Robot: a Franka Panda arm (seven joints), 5 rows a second.
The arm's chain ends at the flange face. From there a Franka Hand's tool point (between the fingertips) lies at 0.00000 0.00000 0.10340 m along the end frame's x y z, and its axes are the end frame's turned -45 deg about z.
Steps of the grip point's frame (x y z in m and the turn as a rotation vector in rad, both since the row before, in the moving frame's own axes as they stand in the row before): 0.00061, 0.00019, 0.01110, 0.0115, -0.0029, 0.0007; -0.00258, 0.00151, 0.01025, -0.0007, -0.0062, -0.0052; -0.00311, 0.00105, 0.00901, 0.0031, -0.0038, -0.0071; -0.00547, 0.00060, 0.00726, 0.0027, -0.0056, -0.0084; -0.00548, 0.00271, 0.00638, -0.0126, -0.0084, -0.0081; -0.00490, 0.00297, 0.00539, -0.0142, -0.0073, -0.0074
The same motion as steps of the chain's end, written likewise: 0.00162, 0.00033, 0.01111, 0.0061, -0.0102, 0.0007; -0.00036, 0.00239, 0.01025, -0.0049, -0.0039, -0.0052; -0.00095, 0.00289, 0.00901, -0.0005, -0.0049, -0.0071; -0.00284, 0.00408, 0.00726, -0.0021, -0.0059, -0.0084; -0.00227, 0.00426, 0.00639, -0.0148, 0.0030, -0.0081; -0.00187, 0.00399, 0.00540, -0.0152, 0.0049, -0.0074
